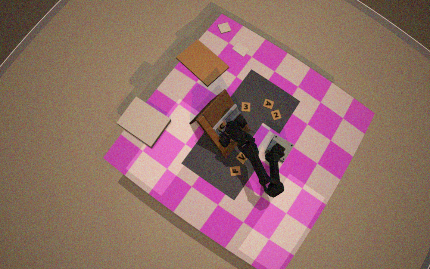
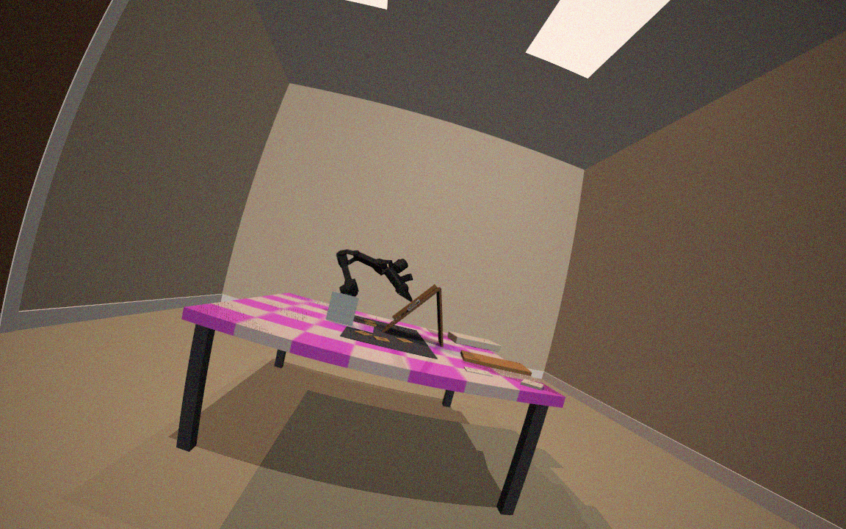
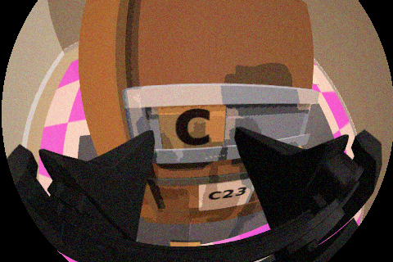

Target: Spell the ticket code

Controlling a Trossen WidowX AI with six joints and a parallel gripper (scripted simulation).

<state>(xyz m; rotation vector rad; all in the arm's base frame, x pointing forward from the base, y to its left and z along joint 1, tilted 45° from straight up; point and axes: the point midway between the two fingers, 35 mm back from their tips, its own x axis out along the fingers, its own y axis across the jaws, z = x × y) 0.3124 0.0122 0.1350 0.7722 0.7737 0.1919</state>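
My gripper tip is now 1 cm short of the c tile and 1 cm above it. The rest, counted from my gripper tip: f tile: 19 cm behind, 14 cm to the left, 17 cm below; then white ticket: 5 cm behind, 4 cm to the right, 10 cm below; then v tile: 18 cm behind, 4 cm to the left, 17 cm below.
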